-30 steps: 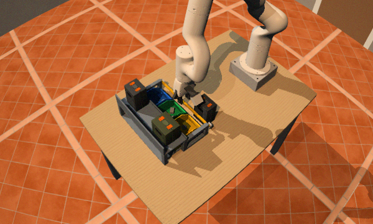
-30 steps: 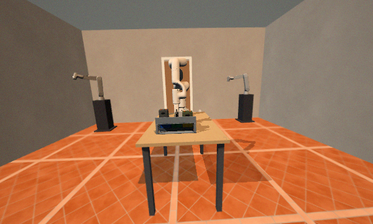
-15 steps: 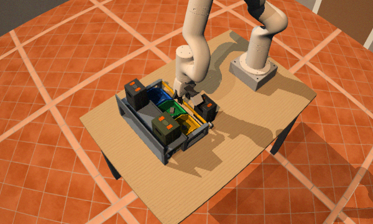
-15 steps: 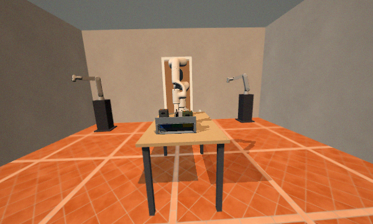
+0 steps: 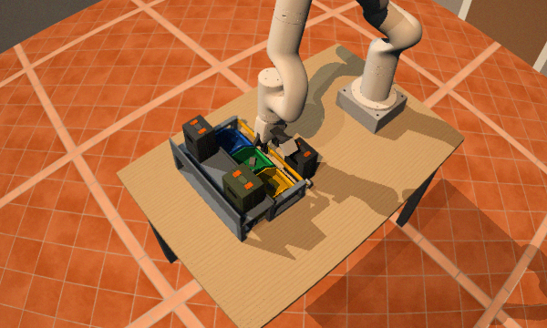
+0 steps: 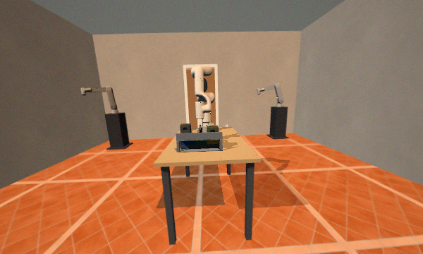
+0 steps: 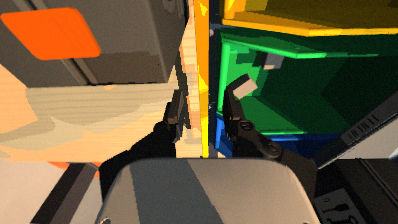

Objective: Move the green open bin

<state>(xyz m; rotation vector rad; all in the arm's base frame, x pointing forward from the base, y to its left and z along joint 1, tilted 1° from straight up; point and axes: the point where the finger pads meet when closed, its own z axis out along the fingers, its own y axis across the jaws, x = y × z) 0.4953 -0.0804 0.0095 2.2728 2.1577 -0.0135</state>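
Right now the thin yellow rod is 3 cm below my hand. Also, from my hand: green bin: 10 cm ahead, 5 cm below, 1 cm to the right; then yellow bin: 11 cm to the left, 11 cm ahead, 5 cm below; then dark box: 11 cm to the left, 4 cm behind, 2 cm below.
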